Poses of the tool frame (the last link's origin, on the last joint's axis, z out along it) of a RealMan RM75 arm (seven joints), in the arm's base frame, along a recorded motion.
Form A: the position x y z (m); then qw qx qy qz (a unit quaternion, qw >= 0).
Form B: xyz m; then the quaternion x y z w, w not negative. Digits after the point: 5 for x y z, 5 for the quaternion.
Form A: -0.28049, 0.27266, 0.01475, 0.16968, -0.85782, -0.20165, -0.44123
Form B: -0.28049, 0.27266, 0.01475, -0.85782, -0.20165, -0.44123, 0.16968
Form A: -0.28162, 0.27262, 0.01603, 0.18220, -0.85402, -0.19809, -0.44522
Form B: -0.28162, 0.27262, 0.01603, -0.85402, -0.19809, -0.44522, 0.18220
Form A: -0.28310, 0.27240, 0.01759, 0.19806, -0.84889, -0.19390, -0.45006
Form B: -0.28310, 0.27240, 0.01759, -0.84889, -0.19390, -0.45006, 0.19806
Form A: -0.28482, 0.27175, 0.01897, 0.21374, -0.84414, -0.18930, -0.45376
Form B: -0.28482, 0.27175, 0.01897, -0.84414, -0.18930, -0.45376, 0.21374
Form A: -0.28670, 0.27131, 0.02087, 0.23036, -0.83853, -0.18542, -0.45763
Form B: -0.28670, 0.27131, 0.02087, -0.83853, -0.18542, -0.45763, 0.23036
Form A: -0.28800, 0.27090, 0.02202, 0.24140, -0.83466, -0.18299, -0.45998
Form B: -0.28800, 0.27090, 0.02202, -0.83466, -0.18299, -0.45998, 0.24140
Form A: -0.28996, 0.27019, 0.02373, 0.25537, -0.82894, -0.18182, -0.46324
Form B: -0.28996, 0.27019, 0.02373, -0.82894, -0.18182, -0.46324, 0.25537
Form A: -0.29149, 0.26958, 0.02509, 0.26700, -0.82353, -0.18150, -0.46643
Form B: -0.29149, 0.26958, 0.02509, -0.82353, -0.18150, -0.46643, 0.26700
